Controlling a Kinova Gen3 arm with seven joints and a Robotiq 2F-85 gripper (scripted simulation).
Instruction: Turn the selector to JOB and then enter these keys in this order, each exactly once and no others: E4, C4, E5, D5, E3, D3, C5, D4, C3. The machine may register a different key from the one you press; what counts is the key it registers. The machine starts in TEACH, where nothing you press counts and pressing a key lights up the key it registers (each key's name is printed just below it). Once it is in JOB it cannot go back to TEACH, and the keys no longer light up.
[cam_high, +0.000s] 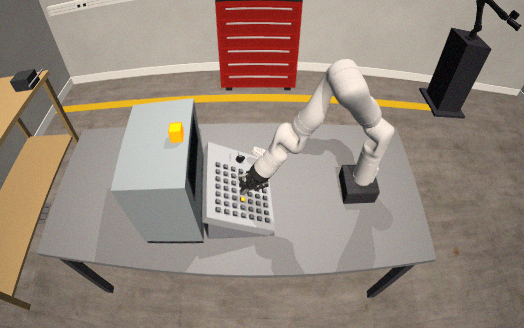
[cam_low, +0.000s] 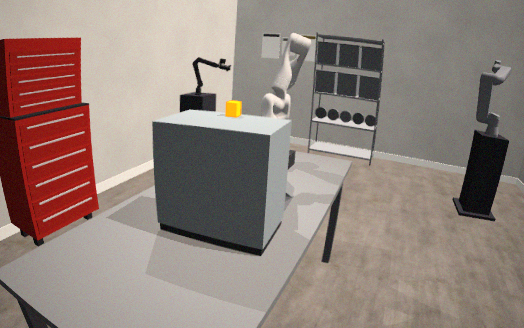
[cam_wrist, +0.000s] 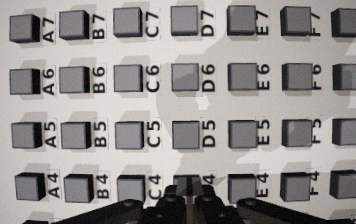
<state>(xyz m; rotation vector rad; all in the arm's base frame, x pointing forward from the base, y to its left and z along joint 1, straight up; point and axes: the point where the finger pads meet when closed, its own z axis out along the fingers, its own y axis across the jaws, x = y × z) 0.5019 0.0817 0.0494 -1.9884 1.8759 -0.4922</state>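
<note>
Right now the key D4 is 20 mm below my hand and 10 mm ahead of it. From my hand the other things lie so: key C4: 40 mm ahead; then key B4: 70 mm ahead, 20 mm above; then key: 40 mm ahead, 30 mm to the left.
</note>
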